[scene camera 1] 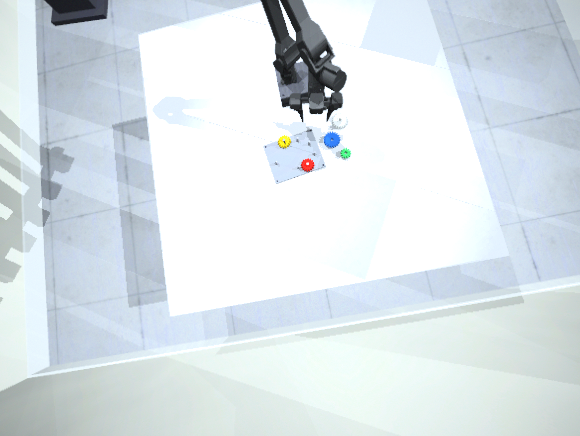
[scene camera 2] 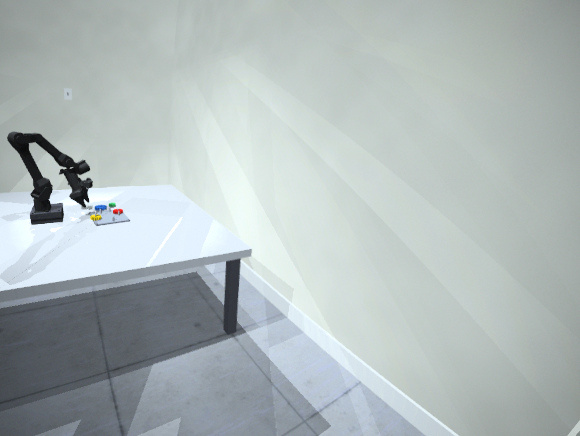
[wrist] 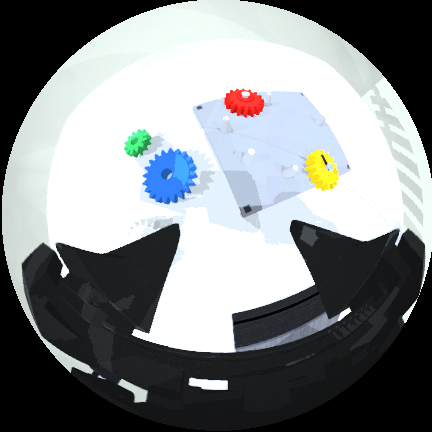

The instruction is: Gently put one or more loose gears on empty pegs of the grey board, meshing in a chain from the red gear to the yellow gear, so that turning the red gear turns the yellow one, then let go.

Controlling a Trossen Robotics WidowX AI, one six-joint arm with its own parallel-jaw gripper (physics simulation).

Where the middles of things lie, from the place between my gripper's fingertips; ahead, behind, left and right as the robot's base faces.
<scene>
Right now the blue gear (wrist: 181,165) is 70 mm to the left of my hand, 60 mm ahead of it and 40 mm below it. Round my hand: red gear (wrist: 233,99) (160 mm ahead, 40 mm to the right, 30 mm below); yellow gear (wrist: 324,179) (130 mm to the right, 60 mm ahead, 30 mm below); grey board (scene camera 1: 289,158) (120 mm ahead, 90 mm to the right, 40 mm below).
</scene>
